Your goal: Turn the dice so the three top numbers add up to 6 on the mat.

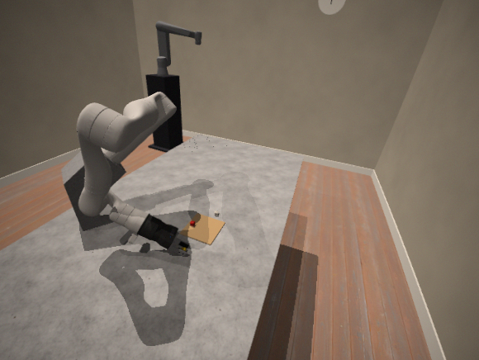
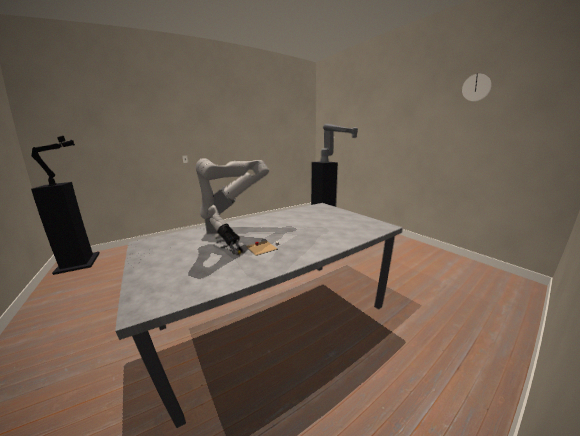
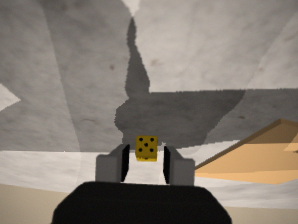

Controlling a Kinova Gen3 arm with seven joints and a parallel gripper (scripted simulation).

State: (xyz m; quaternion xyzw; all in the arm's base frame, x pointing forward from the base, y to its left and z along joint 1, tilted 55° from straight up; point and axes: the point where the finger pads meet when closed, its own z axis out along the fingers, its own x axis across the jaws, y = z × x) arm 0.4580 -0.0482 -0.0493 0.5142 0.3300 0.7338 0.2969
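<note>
My gripper is now 1 cm above the yellow die. Round my hand: tan mat: 14 cm to the left, 2 cm below; white die: 24 cm to the left, 1 cm below; red die: 5 cm behind, 13 cm to the left, 1 cm below.
</note>
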